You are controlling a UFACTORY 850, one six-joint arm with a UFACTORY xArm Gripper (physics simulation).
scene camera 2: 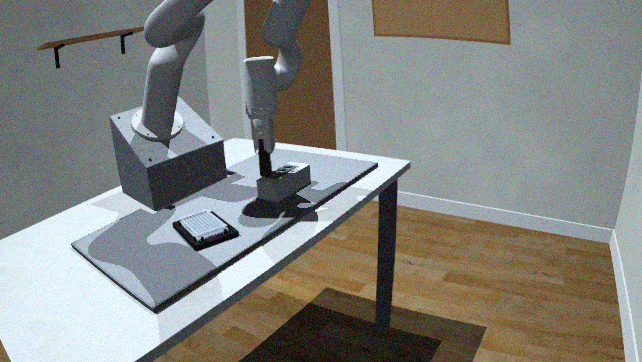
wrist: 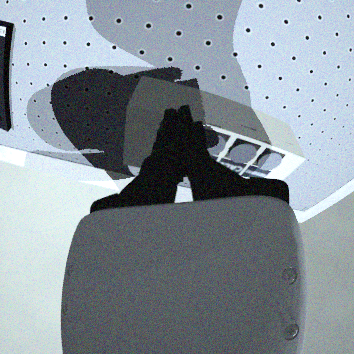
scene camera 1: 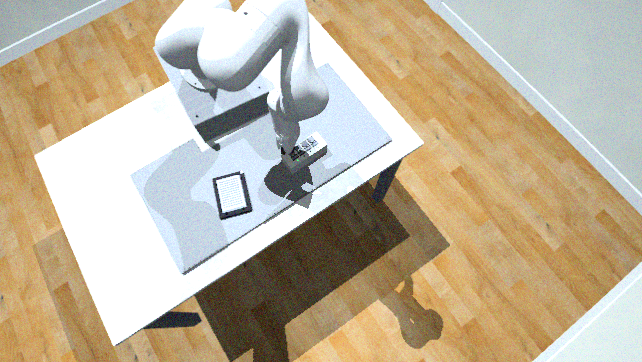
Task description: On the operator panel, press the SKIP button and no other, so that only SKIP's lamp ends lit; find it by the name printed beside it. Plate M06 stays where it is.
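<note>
The operator panel [scene camera 1: 316,159] [scene camera 2: 284,188] [wrist: 225,111] is a pale box with a row of round buttons on top. A small green lamp [scene camera 1: 298,160] glows at its left end in scene camera 1; its name cannot be read. My gripper [scene camera 1: 284,152] [scene camera 2: 266,175] [wrist: 182,122] is shut and empty, fingertips down at the panel's left end; contact with a button cannot be told. The fingers hide that end in the wrist view, where several round buttons show to their right. SKIP's printed name cannot be read. A white plate [scene camera 1: 231,192] [scene camera 2: 204,225], presumably M06, lies in a black holder.
The panel and holder stand on a grey perforated board [scene camera 1: 350,115] [scene camera 2: 125,265] [wrist: 310,50] on the white table [scene camera 1: 80,200] [scene camera 2: 50,280]. The robot's box-shaped base [scene camera 1: 232,117] [scene camera 2: 185,177] stands behind the board. The holder's dark edge [wrist: 5,80] shows at the wrist view's left.
</note>
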